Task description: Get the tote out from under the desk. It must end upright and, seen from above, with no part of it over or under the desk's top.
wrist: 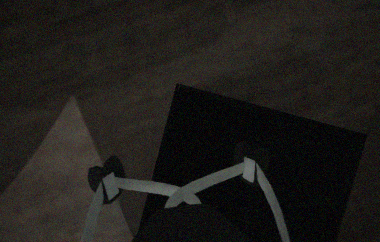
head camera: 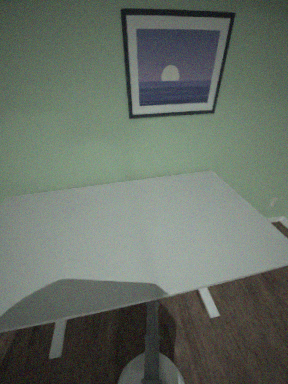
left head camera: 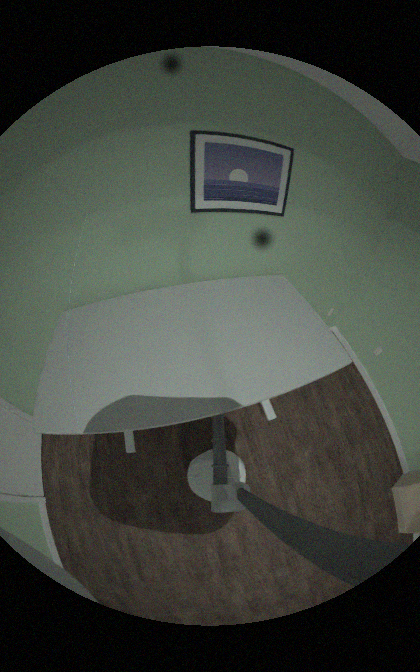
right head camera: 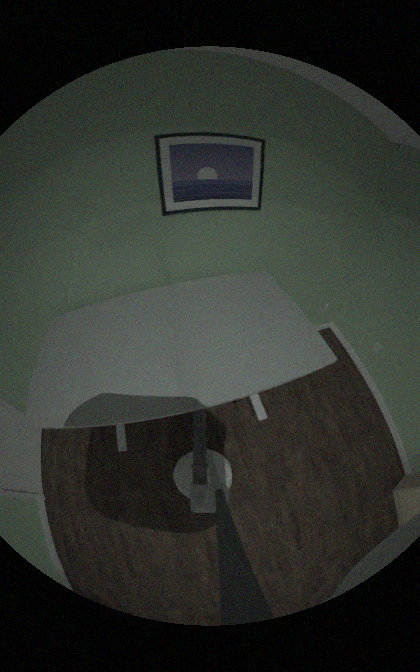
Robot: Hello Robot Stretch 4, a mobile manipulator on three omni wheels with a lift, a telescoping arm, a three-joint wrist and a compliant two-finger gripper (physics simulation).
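Places are measured from the robot's base along level axes (x left, y back, z up), in millimetres.
Pixels of known places: gripper, fingertip midpoint: (wrist: 179, 162).
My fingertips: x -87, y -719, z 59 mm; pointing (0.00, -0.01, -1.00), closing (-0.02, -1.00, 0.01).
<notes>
Behind a point stands the place of what it marks.
The tote (wrist: 270, 120) @[x -64, y -852, z -24 mm] shows in the wrist view as a black rectangular shape on the dim floor; its depth and whether it is upright are too dark to tell. My gripper (wrist: 179, 162) @[x -87, y -719, z 59 mm] is open. Its right finger overlaps the tote, and its left finger is just outside the tote's left edge. No contact can be made out. The desk (head camera: 125, 225) @[x 144, y -597, z 923 mm] (left head camera: 200, 340) @[x 91, y -578, z 923 mm] (right head camera: 175, 340) has a broad pale top. In the head views my arm (head camera: 152, 335) @[x -2, y -236, z 488 mm] (left head camera: 219, 445) @[x -3, y -195, z 479 mm] (right head camera: 199, 440) runs in below its front edge, and the top hides the gripper. The tote cannot be made out in the head views.
Desk feet (head camera: 209, 302) (left head camera: 129, 442) (right head camera: 258, 407) stand either side of the arm. A pale round disc (head camera: 170, 367) @[x -111, y -136, z 186 mm] (left head camera: 200, 475) @[x 110, y -2, z 187 mm] (right head camera: 184, 475) is low beneath the arm. A tan box (left head camera: 407, 505) (right head camera: 407, 505) stands at the far right. A wall is behind the desk.
</notes>
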